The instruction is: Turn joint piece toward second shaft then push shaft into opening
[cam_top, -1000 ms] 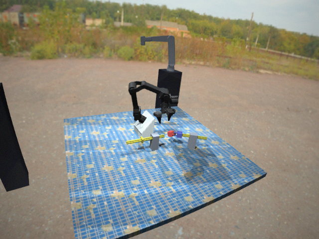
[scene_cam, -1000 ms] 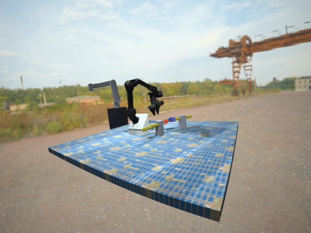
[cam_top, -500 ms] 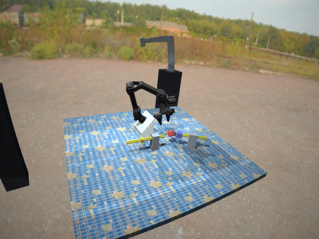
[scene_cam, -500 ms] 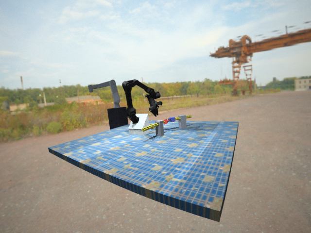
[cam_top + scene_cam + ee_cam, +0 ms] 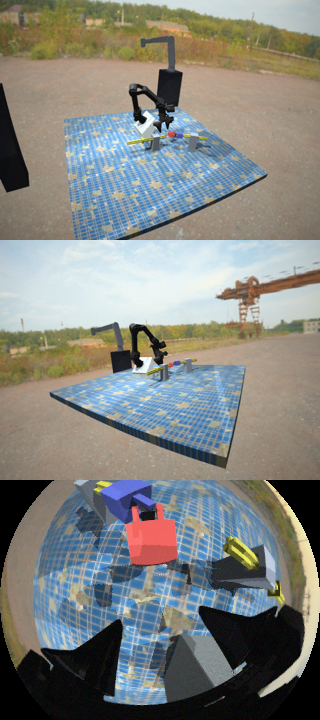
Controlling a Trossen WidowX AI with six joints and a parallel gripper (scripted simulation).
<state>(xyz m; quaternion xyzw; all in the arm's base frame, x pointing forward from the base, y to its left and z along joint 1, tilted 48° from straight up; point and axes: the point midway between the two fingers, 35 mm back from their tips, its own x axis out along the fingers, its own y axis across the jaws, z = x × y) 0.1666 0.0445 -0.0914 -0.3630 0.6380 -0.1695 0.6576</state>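
Now: the red square joint piece 80 mm ahead of my gripper tip, 20 mm to the left of it and 10 mm above it.
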